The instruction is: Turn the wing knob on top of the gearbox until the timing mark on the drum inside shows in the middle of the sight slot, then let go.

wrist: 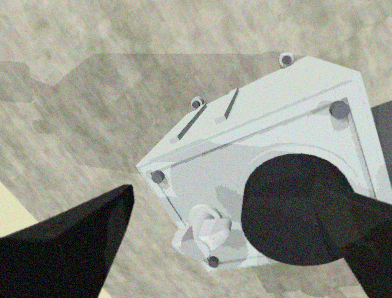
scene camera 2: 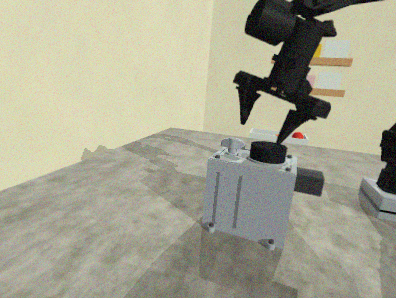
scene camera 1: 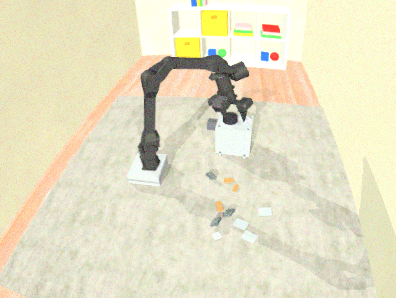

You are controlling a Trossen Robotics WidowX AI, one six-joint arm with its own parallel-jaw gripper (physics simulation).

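Frame: origin at the arm's base, x ahead, y left, z up, level; metres.
Where they show: gripper, fingertip midpoint: point(wrist: 222, 192) point(scene camera 2: 259, 133) point(scene camera 1: 235, 119); arm's base, origin of the base link: point(scene camera 2: 395, 191) point(scene camera 1: 151, 165).
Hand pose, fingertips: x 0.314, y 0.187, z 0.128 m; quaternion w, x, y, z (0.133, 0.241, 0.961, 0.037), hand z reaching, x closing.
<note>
Each offset is from my fingertips to the top centre of the thing. "spot": to the spot under its first point. Level surfaces: height alone.
The pale grey gearbox {dz -0.004, dx -0.025, dy +0.042 m} point(scene camera 1: 233, 140) point(scene camera 2: 255, 205) point(wrist: 187, 187) stands upright on the floor mat. Its light wing knob {dz -0.004, dx +0.043, dy +0.040 m} point(scene camera 2: 232, 145) point(wrist: 212, 231) sits near one top corner, beside a round black cap {spot: dz -0.012, dx -0.021, dy +0.022 m} point(scene camera 1: 230, 118) point(scene camera 2: 268, 152) point(wrist: 280, 220). The knob cannot be made out clearly in scene camera 1. My gripper point(scene camera 1: 234, 118) point(scene camera 2: 261, 133) point(wrist: 222, 192) is open and empty above the gearbox top. One finger overlaps the black cap in the wrist view; the other hangs outside the box, beyond the knob. Two narrow dark lines run down one side face; no sight slot or timing mark can be made out.
A dark block {spot: dz -0.052, dx -0.098, dy +0.024 m} point(scene camera 1: 212, 124) point(scene camera 2: 309, 182) point(wrist: 384, 132) sticks out of the gearbox side. On the mat {dz -0.176 m} point(scene camera 1: 100, 225) lie orange pieces {dz -0.170, dx +0.001, dy -0.174 m} point(scene camera 1: 228, 180), dark grey pieces {dz -0.148, dx -0.070, dy -0.172 m} point(scene camera 1: 211, 175) and pale tiles {dz -0.174, dx +0.156, dy -0.310 m} point(scene camera 1: 265, 212). A white tray point(scene camera 2: 256, 132) with a red ball point(scene camera 2: 298, 135) stands behind.
</note>
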